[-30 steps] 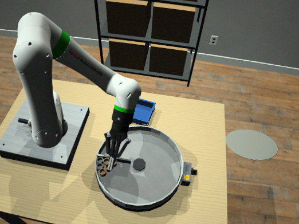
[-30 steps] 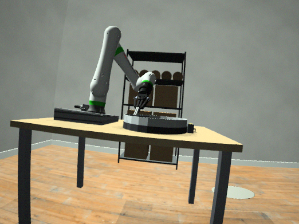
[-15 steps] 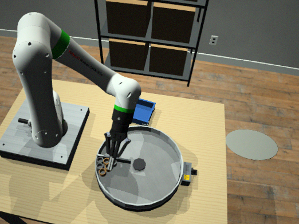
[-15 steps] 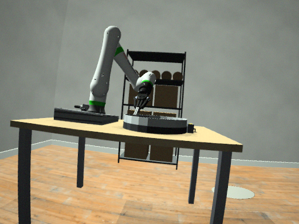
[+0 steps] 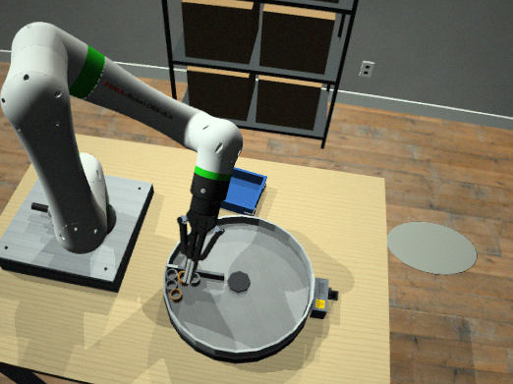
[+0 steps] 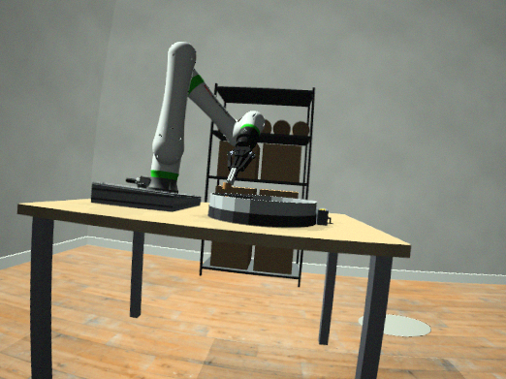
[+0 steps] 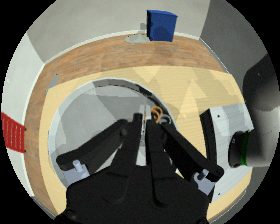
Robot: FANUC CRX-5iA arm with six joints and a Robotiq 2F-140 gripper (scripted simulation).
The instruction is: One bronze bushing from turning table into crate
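The blue crate lies 40 mm ahead of my hand, 390 mm to the left of it and 130 mm below it. Also, from my hand: round grey turning table: 120 mm ahead, 40 mm to the left, 110 mm below.
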